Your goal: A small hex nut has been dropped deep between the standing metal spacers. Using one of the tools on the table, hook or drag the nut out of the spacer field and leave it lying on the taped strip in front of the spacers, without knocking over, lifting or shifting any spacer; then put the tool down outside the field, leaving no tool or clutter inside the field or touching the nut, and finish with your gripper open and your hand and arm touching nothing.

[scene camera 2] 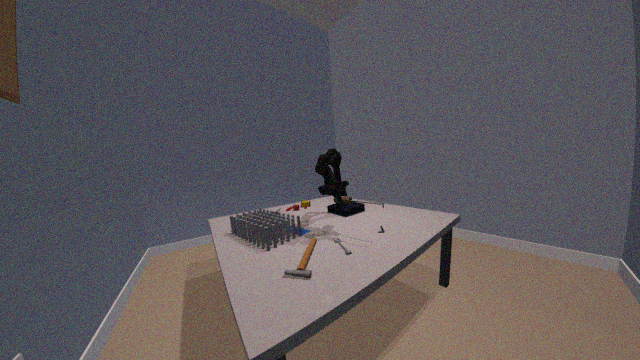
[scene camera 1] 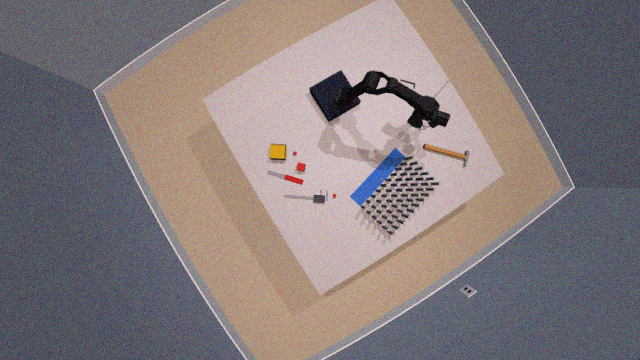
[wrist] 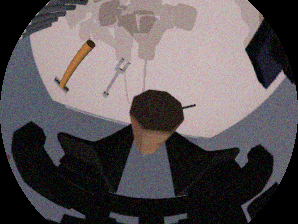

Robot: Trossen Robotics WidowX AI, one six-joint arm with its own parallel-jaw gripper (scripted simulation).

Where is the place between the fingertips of my gripper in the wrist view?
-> At 150, 128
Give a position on a blue taped strip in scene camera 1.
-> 387, 166
